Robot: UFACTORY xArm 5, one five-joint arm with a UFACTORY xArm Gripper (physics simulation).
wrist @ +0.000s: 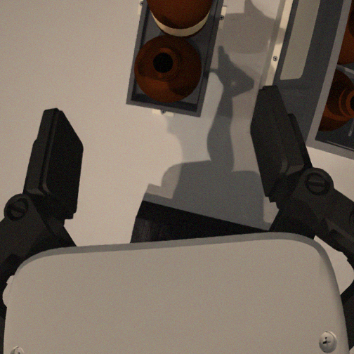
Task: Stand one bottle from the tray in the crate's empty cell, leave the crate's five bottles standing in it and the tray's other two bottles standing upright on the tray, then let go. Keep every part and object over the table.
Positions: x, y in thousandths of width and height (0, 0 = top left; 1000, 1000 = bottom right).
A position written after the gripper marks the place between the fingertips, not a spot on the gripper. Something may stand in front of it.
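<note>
The gripper (456, 326), visible. Brown bottle (473, 194), visible.
</note>
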